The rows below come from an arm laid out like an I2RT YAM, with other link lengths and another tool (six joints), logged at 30 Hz.
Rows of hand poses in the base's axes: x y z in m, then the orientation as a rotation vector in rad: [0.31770 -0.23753 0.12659 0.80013 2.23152 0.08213]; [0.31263 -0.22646 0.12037 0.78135 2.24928 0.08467]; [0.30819 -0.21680 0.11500 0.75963 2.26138 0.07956]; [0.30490 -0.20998 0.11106 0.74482 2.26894 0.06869]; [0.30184 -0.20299 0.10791 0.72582 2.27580 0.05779]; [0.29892 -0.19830 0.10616 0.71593 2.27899 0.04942]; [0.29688 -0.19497 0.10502 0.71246 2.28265 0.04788]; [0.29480 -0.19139 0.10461 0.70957 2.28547 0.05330]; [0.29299 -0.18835 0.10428 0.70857 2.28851 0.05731]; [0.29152 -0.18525 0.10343 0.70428 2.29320 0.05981]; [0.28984 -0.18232 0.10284 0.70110 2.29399 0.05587]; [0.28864 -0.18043 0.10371 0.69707 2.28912 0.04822]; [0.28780 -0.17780 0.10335 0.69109 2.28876 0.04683]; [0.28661 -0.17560 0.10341 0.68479 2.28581 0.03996]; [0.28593 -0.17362 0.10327 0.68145 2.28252 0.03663]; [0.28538 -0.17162 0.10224 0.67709 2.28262 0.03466]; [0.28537 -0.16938 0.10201 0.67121 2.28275 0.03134]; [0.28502 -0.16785 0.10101 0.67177 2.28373 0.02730]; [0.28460 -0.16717 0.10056 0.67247 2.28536 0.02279]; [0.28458 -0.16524 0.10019 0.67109 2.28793 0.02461]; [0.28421 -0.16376 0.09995 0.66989 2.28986 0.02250]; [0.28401 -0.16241 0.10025 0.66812 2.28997 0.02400]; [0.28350 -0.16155 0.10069 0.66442 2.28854 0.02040]
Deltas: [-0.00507 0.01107 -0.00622 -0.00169 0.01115 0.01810]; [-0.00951 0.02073 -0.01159 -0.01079 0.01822 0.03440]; [-0.01280 0.02755 -0.01553 -0.02217 0.02415 0.04315]; [-0.01586 0.03454 -0.01868 -0.03520 0.02859 0.05455]; [-0.01878 0.03923 -0.02043 -0.04389 0.03123 0.05960]; [-0.02082 0.04256 -0.02157 -0.04544 0.03419 0.06242]; [-0.02290 0.04614 -0.02198 -0.04219 0.03492 0.06667]; [-0.02471 0.04918 -0.02231 -0.03916 0.03659 0.06929]; [-0.02618 0.05228 -0.02316 -0.03802 0.03942 0.07410]; [-0.02786 0.05521 -0.02375 -0.04170 0.04035 0.07529]; [-0.02906 0.05710 -0.02288 -0.04945 0.03672 0.07456]; [-0.02990 0.05973 -0.02324 -0.05266 0.03540 0.07811]; [-0.03109 0.06193 -0.02318 -0.06030 0.03291 0.07963]; [-0.03177 0.06391 -0.02332 -0.06452 0.02992 0.08010]; [-0.03232 0.06591 -0.02435 -0.06744 0.02954 0.08251]; [-0.03233 0.06815 -0.02458 -0.07183 0.02920 0.08556]; [-0.03268 0.06968 -0.02558 -0.07418 0.03118 0.08424]; [-0.03310 0.07036 -0.02603 -0.07664 0.03390 0.08286]; [-0.03312 0.07229 -0.02640 -0.07534 0.03556 0.08497]; [-0.03349 0.07377 -0.02664 -0.07679 0.03760 0.08565]; [-0.03369 0.07512 -0.02634 -0.07639 0.03697 0.08731]; [-0.03420 0.07598 -0.02590 -0.08051 0.03573 0.08842]
